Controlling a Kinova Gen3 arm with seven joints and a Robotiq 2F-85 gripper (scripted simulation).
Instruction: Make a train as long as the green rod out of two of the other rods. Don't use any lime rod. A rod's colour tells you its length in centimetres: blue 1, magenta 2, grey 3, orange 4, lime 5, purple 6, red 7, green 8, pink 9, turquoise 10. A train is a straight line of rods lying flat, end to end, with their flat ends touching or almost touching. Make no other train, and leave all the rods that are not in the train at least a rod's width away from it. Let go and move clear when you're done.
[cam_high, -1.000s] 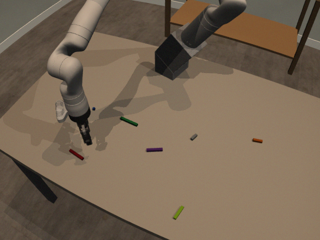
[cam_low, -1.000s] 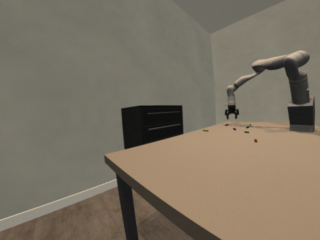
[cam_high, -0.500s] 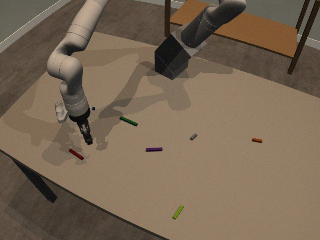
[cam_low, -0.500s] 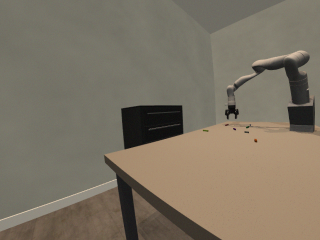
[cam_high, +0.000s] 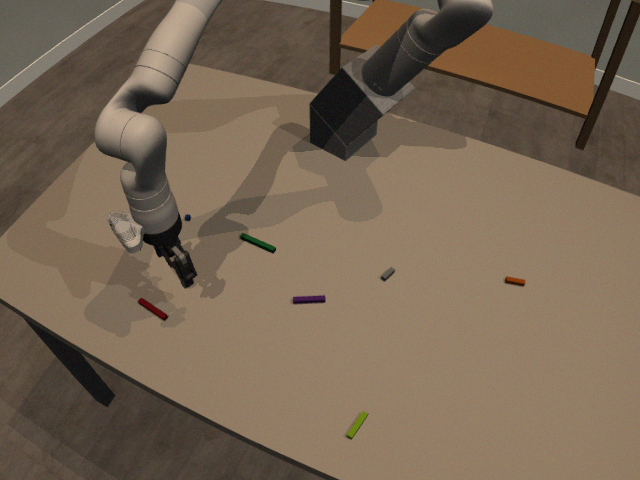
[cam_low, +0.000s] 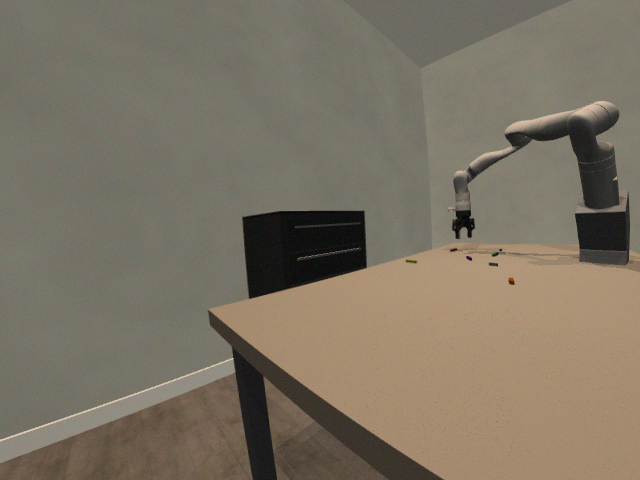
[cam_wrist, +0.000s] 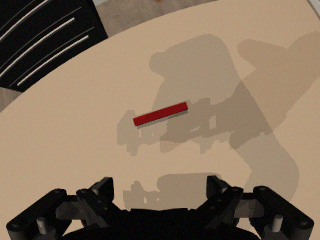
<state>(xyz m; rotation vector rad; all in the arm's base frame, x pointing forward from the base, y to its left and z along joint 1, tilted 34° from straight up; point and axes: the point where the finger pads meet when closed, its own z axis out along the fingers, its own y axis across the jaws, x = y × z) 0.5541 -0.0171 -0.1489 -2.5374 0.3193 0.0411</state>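
Now: hand 14 cm past the blue rod, 12 cm to the left of it and 7 cm above it. Also, from my hand: green rod: 17 cm behind, 5 cm to the left, 7 cm below; then red rod: 7 cm ahead, 2 cm to the right, 7 cm below; then purple rod: 12 cm behind, 21 cm to the left, 7 cm below.
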